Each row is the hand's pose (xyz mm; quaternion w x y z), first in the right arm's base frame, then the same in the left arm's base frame.
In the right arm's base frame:
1: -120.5 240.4 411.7 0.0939 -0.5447 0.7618 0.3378
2: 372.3 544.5 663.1 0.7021 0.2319 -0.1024 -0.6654
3: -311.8 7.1 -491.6 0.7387 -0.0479 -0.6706 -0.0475
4: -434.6 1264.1 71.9 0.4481 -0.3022 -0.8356 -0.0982
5: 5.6 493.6 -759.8 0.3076 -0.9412 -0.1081 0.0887
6: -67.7 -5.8 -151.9 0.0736 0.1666 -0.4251 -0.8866
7: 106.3 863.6 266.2 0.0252 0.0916 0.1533 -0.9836
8: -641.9 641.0 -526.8 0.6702 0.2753 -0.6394 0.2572
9: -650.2 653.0 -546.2 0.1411 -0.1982 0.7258 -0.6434
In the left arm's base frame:
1: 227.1 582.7 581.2 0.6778 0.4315 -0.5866 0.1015
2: 327.6 694.7 -31.8 0.7590 -0.5687 -0.2027 -0.2438
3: 181.2 -237.0 1063.9 0.6578 -0.3984 -0.1615 0.6184
4: -801.5 284.3 242.1 0.3866 -0.3289 -0.4584 0.7296
5: -30.5 -594.6 577.4 0.4455 0.7028 0.1036 -0.5448
6: 383.3 34.3 817.5 0.5173 -0.1844 -0.7904 -0.2714
7: -132.1 360.0 49.9 0.2455 -0.3631 -0.5542 -0.7076
8: -519.1 -219.3 917.7 0.7581 -0.0570 0.1140 0.6396
9: -535.8 -236.6 920.4 0.1752 0.6167 0.0100 0.7674

